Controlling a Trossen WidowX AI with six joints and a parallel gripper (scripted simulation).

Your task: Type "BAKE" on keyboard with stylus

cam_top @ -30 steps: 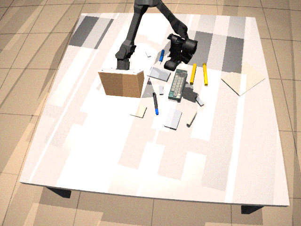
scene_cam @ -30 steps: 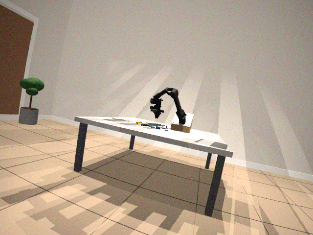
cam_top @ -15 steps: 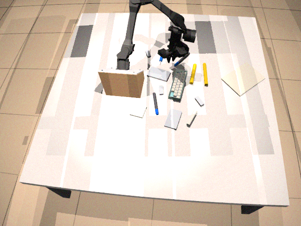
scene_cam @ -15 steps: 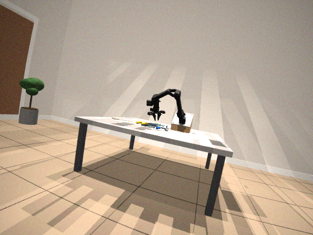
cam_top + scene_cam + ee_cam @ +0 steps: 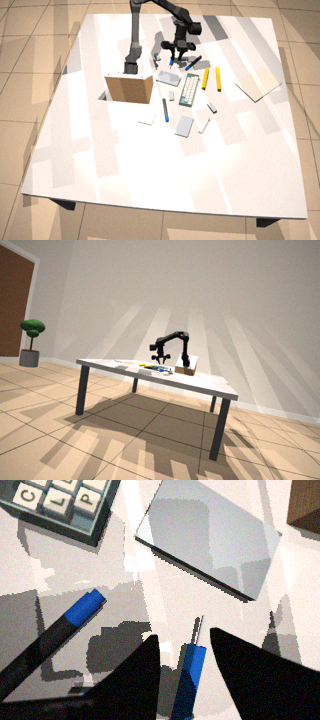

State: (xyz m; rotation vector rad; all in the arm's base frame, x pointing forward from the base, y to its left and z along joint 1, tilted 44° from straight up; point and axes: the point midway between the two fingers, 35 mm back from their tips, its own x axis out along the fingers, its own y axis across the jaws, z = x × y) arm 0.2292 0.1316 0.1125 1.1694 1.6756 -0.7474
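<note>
The blue stylus is 50 mm below my gripper tip, 30 mm behind it and 20 mm to the left of it. From my gripper tip the other things lie so: cream pad 360 mm to the right, 120 mm behind, 60 mm below; grey block 210 mm to the right, 50 mm below, 10 mm behind; white cylinder 380 mm to the right, 170 mm ahead, 50 mm below.
</note>
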